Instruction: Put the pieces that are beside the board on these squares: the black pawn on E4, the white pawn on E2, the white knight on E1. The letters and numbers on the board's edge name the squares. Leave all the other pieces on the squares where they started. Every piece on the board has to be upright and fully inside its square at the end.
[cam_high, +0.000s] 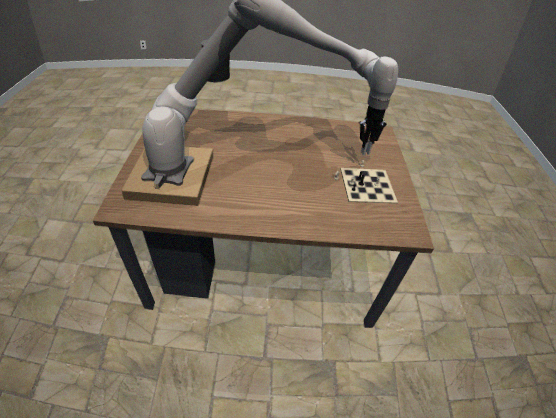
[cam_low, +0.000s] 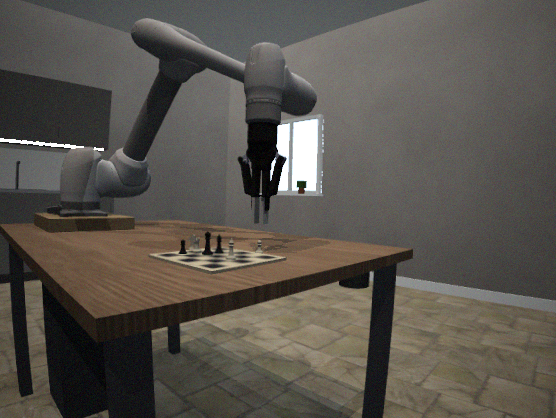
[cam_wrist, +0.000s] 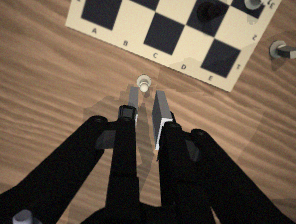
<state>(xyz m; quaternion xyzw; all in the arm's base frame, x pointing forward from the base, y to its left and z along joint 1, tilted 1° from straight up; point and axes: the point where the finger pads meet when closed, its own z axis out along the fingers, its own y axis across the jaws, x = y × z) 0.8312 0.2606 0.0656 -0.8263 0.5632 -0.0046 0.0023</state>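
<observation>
The white pawn is 90 mm below my hand. From my hand the other things lie so: white knight 120 mm to the right, 120 mm behind, 90 mm below; then chessboard 140 mm to the right, 100 mm below, 20 mm ahead; then pale pawn 130 mm to the right, 80 mm below, 60 mm ahead.
</observation>
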